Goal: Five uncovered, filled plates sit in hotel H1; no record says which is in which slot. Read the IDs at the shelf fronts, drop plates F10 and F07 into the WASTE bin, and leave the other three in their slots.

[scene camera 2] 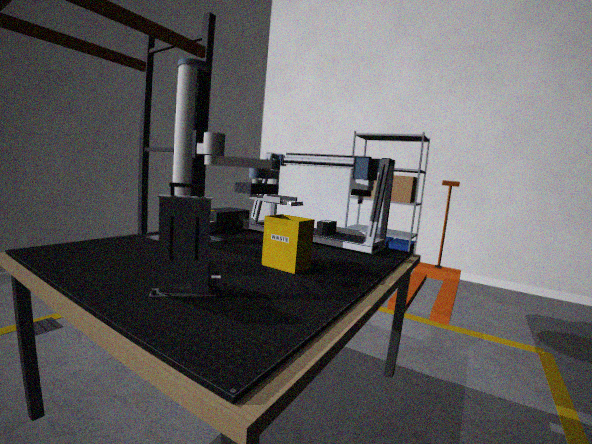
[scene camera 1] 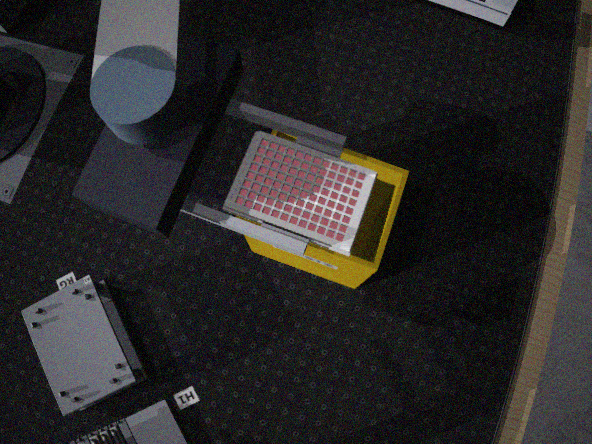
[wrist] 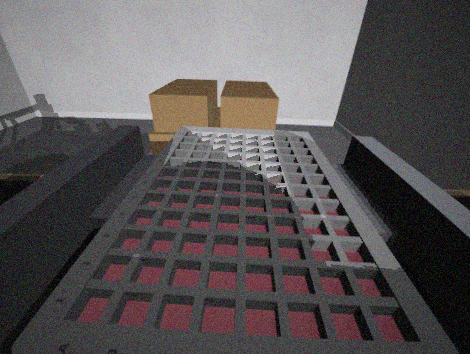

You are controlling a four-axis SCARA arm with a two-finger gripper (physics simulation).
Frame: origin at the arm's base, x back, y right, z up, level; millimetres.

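Where they show: gripper, between the fingertips: (scene camera 2: 289,200) (scene camera 1: 325,195) (wrist: 243,150).
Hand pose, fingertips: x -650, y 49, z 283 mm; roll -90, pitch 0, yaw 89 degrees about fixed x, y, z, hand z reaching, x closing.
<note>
After its pixels a point has its place.
My gripper (scene camera 1: 325,196) {x -650, y 49, z 283 mm} (wrist: 243,150) {x -650, y 49, z 283 mm} is shut on a filled, uncovered plate (scene camera 1: 300,190) {x -626, y 51, z 280 mm} (scene camera 2: 285,200) {x -629, y 41, z 280 mm} (wrist: 240,225) {x -603, y 47, z 280 mm} with pink wells; its ID cannot be read. The plate is held level above the yellow WASTE bin (scene camera 1: 345,277) {x -702, y 86, z 89 mm} (scene camera 2: 279,252) {x -648, y 85, z 81 mm}. In scene view 1 it covers much of the bin's opening, and its left end reaches past the bin's left side. Part of hotel H1 (scene camera 1: 150,425) {x -512, y 375, z 21 mm} shows at the bottom left of that view; the hotel (scene camera 2: 184,235) {x -590, y 493, z 187 mm} stands dark at the left in scene view 2. Its shelf-front IDs cannot be read.
A grey pinned stand (scene camera 1: 80,350) {x -394, y 304, z 73 mm} by an RG label (scene camera 1: 66,281) {x -305, y 226, z 13 mm} lies near the H1 label (scene camera 1: 186,397) {x -547, y 318, z 13 mm}. A gantry machine (scene camera 2: 382,200) {x -851, y -535, z 292 mm} stands behind the bin. The arm's column (scene camera 2: 185,125) {x -39, y 64, z 579 mm} rises behind the hotel. Cardboard boxes (wrist: 182,112) (wrist: 250,114) are in the background.
</note>
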